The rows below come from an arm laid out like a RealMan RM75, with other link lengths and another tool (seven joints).
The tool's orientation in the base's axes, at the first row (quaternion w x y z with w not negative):
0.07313, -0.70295, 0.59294, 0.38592
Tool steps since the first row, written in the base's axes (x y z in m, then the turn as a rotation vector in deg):
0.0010, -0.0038, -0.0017, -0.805, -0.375, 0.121
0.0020, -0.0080, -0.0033, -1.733, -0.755, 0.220
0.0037, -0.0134, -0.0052, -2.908, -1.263, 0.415
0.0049, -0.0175, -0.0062, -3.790, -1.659, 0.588
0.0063, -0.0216, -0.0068, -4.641, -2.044, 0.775
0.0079, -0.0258, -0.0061, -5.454, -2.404, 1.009
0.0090, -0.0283, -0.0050, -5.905, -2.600, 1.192
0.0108, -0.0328, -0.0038, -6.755, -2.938, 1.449
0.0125, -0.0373, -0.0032, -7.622, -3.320, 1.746
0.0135, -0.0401, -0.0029, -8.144, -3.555, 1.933
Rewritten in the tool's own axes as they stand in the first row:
0.0040, -0.0004, -0.0014, 0.216, 0.867, 0.073
0.0083, -0.0007, -0.0031, 0.450, 1.837, 0.215
0.0137, -0.0013, -0.0056, 0.723, 3.097, 0.331
0.0175, -0.0016, -0.0078, 0.923, 4.057, 0.391
0.0211, -0.0018, -0.0103, 1.106, 4.991, 0.434
0.0239, -0.0018, -0.0138, 1.239, 5.900, 0.441
0.0251, -0.0017, -0.0165, 1.277, 6.423, 0.410
0.0279, -0.0016, -0.0207, 1.378, 7.367, 0.431
0.0310, -0.0016, -0.0244, 1.489, 8.354, 0.406
0.0330, -0.0016, -0.0266, 1.555, 8.952, 0.383

